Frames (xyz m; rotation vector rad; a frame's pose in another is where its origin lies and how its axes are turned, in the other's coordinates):
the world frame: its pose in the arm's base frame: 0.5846 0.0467 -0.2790 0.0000 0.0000 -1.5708
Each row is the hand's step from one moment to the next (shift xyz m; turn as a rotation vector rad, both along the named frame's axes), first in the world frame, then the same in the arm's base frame.
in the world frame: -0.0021 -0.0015 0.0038 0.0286 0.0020 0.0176
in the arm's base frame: -0.0015 0.0021 0.0038 0.0020 -0.0286 0.0176
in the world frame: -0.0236 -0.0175 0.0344 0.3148 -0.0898 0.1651
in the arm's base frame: -0.0175 0.0236 0.0344 -0.0898 -0.3148 0.1651
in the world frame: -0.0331 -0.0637 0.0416 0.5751 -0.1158 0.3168
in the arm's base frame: -0.0637 0.0331 0.0416 -0.1158 -0.5751 0.3168
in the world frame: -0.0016 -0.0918 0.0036 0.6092 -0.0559 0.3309
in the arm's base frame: -0.0918 0.0016 0.0036 -0.0559 -0.6092 0.3309
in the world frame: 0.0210 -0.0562 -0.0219 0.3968 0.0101 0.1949
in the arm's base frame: -0.0562 -0.0210 -0.0219 0.0101 -0.3968 0.1949
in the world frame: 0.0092 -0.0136 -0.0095 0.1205 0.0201 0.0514
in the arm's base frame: -0.0136 -0.0092 -0.0095 0.0201 -0.1205 0.0514
